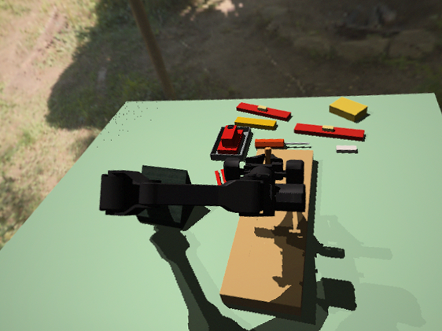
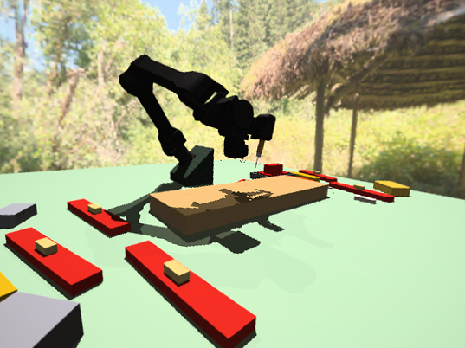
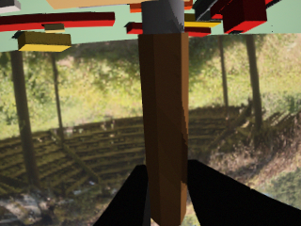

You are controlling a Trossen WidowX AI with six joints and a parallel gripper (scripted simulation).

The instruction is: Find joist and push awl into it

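Now: the awl 50 mm below my gripper tip and 20 mm to the right of it. From my gripper tip the other things lie so: white block (290 mm to the left, 190 mm below, 160 mm ahead); tray (240 mm to the left, 230 mm behind, 180 mm below); red stud finder (260 mm to the left, 230 mm behind, 140 mm below).
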